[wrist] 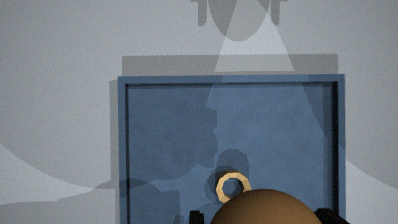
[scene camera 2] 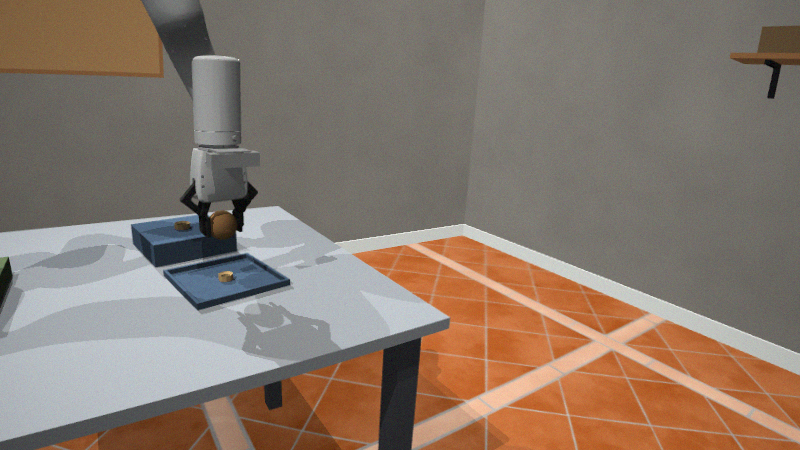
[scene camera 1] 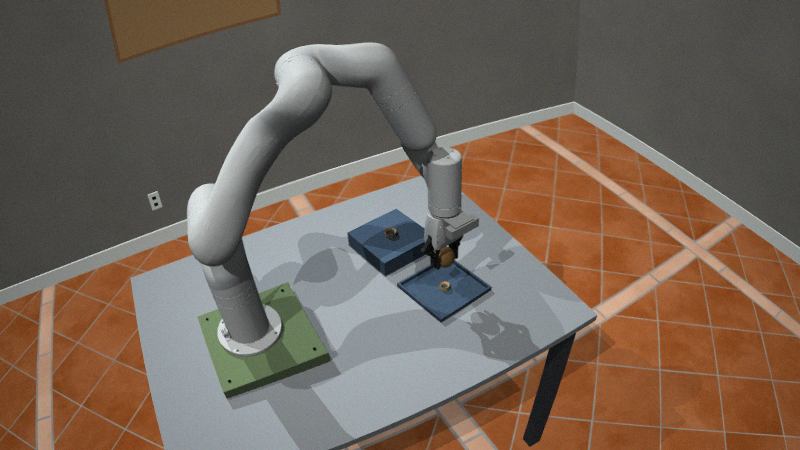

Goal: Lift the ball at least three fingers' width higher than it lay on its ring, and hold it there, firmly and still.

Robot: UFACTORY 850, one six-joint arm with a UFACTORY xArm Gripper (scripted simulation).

Note:
In view: my gripper (scene camera 2: pixel 222 233) and a tray (scene camera 2: pixel 232 276).
The tray shows as well in the wrist view (wrist: pixel 182 139) and in scene camera 1 (scene camera 1: pixel 443 299). My gripper shows as well in scene camera 1 (scene camera 1: pixel 444 261).

